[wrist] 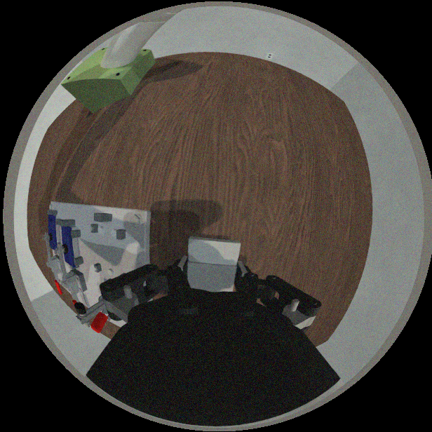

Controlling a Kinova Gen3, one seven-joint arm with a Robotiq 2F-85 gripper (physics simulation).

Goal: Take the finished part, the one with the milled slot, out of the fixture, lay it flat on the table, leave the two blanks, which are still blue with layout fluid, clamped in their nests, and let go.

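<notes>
My gripper (211, 266) is shut on the finished part (214, 251), a pale grey metal block at the lower middle of the wrist view. The milled slot cannot be made out clearly. The part is over the brown wooden table (240, 150), to the right of the fixture plate (137, 230); its height above the table is hard to tell. Two blue blanks (52, 231) (68, 245) sit in their nests at the left of the plate, with clamps against them. The third nest, nearer the part, holds no block. The near part of the plate is hidden by the gripper.
Red clamp handles (99, 322) (58, 287) stick out at the plate's lower left edge. The robot's green base block (107, 82) with a grey arm section stands at the upper left. Pale walls surround the table. A shadow falls on the table beyond the part.
</notes>
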